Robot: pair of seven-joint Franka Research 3 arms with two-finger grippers.
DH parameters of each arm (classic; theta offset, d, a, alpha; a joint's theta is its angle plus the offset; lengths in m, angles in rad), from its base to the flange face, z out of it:
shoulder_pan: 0 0.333 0 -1.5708
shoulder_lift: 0 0 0 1.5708
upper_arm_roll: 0 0.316 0.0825 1.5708
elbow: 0 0 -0.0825 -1.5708
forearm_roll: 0 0.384 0 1.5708
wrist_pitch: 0 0 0.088 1.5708
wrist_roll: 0 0.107 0 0
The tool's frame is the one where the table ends.
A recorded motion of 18 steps. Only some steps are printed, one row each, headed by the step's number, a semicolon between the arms.
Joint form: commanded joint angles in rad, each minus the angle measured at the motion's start. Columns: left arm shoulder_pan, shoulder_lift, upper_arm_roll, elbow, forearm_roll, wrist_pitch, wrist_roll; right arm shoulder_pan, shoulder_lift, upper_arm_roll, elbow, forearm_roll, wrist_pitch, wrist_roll.
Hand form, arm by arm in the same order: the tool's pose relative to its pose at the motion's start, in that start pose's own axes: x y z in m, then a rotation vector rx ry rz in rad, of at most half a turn. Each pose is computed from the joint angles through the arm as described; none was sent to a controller.
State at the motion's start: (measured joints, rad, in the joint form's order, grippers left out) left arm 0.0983 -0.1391 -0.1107 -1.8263 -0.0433 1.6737 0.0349; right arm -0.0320 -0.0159 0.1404 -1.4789 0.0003 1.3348 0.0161
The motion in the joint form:
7: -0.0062 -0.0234 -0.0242 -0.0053 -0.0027 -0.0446 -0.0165; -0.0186 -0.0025 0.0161 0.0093 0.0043 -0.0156 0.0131
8: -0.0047 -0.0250 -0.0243 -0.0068 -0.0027 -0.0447 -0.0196; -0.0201 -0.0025 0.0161 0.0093 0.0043 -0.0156 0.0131
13: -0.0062 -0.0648 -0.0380 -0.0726 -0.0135 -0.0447 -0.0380; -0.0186 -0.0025 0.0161 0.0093 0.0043 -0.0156 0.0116
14: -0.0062 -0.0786 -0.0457 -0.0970 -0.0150 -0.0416 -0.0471; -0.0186 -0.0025 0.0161 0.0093 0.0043 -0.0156 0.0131
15: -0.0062 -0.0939 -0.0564 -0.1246 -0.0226 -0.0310 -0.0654; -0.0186 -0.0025 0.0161 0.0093 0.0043 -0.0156 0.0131
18: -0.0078 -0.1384 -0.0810 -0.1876 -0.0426 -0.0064 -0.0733; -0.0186 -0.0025 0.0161 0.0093 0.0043 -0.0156 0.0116
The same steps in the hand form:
7: -0.0111 0.0177 -0.0046 0.0038 -0.0280 0.0136; -0.0032 0.0006 -0.0039 0.0038 -0.0040 0.0146
8: -0.0117 0.0170 -0.0047 0.0040 -0.0279 0.0090; -0.0032 0.0014 -0.0039 0.0040 -0.0040 0.0161
13: -0.0264 0.0263 0.0075 0.0021 -0.0549 0.0020; -0.0032 0.0006 -0.0039 0.0038 -0.0040 0.0131
14: -0.0314 0.0305 0.0125 0.0050 -0.0629 -0.0009; -0.0032 0.0006 -0.0039 0.0038 -0.0040 0.0146
15: -0.0363 0.0366 0.0178 0.0033 -0.0654 -0.0111; -0.0032 0.0006 -0.0039 0.0038 -0.0040 0.0146
18: -0.0503 0.0516 0.0261 -0.0014 -0.0616 0.0000; -0.0032 0.0006 -0.0039 0.0038 -0.0040 0.0131

